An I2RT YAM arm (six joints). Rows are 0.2 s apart.
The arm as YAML. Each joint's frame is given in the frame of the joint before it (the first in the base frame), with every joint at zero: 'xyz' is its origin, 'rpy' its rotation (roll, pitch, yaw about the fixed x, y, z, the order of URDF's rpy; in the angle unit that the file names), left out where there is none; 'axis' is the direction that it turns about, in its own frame. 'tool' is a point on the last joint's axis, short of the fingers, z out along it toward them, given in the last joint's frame.
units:
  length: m
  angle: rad
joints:
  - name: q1
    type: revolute
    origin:
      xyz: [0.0, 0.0, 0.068]
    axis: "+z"
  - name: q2
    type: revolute
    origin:
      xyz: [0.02, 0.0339, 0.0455]
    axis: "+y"
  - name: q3
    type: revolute
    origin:
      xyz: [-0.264, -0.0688, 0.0]
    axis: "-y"
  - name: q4
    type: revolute
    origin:
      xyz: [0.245, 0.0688, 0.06]
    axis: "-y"
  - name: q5
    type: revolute
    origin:
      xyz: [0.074, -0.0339, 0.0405]
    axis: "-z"
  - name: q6
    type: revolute
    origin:
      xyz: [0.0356, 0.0, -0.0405]
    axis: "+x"
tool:
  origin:
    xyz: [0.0, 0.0, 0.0]
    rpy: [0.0, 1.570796, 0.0]
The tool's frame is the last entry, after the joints.
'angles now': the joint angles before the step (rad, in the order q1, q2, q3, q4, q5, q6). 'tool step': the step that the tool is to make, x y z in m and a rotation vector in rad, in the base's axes. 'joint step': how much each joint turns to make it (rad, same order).
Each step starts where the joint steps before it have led.
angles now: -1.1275 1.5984 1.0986 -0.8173 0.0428 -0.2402
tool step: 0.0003 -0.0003 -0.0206 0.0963 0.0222 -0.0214
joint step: -0.0015 0.0613 -0.0111 -0.0250 -0.0167 0.0238
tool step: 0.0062 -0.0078 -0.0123 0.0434 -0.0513 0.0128
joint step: -0.0003 0.0586 0.0154 0.0258 -0.0661 -0.0034
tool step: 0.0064 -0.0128 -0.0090 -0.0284 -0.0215 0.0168
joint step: -0.0001 0.0522 0.0213 0.0651 -0.0098 -0.0156
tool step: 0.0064 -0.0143 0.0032 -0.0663 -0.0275 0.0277
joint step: -0.0012 0.0265 0.0398 0.0569 -0.0026 -0.0290
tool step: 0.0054 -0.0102 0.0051 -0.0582 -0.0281 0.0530
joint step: 0.0000 0.0133 0.0306 0.0443 -0.0149 -0.0509
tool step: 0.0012 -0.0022 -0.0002 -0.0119 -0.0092 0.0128
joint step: -0.0003 0.0047 0.0031 0.0155 -0.0071 -0.0115
